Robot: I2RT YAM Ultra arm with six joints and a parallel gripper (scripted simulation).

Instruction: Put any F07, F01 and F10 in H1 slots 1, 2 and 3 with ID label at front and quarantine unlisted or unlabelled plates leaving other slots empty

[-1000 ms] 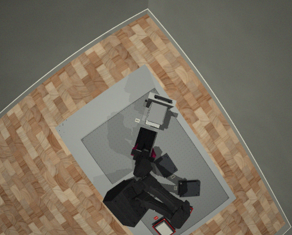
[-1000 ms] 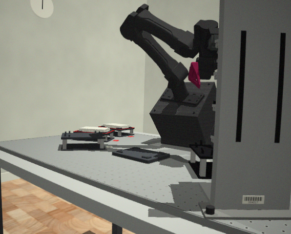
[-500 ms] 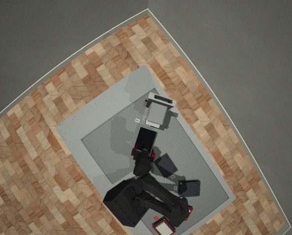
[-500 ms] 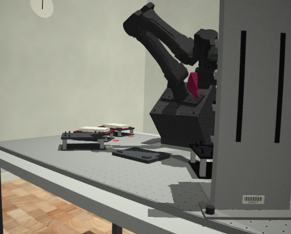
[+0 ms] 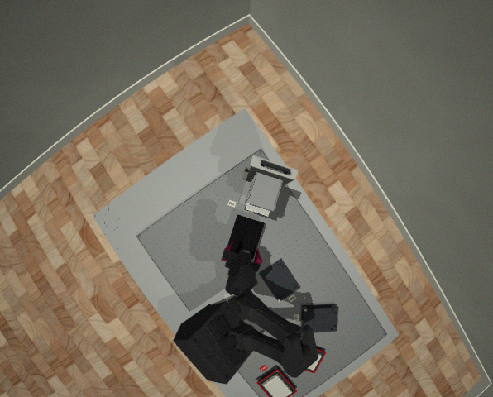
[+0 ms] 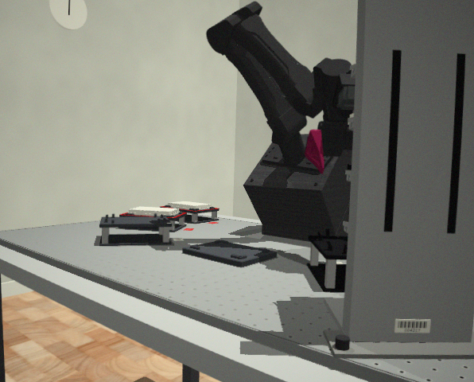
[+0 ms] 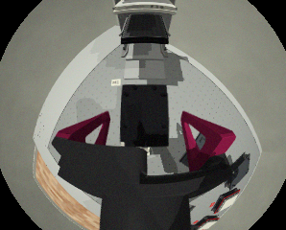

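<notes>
Right now the dark 96-well plate is 130 mm ahead of my hand and 150 mm to the left of it. The rest, counted from my hand: N6 deck label 100 mm ahead, 340 mm to the right, 190 mm below; H1 deck label 20 mm ahead, 180 mm to the left, 190 mm below; grey hotel back wall 180 mm ahead, 210 mm to the left, 10 mm above.
</notes>
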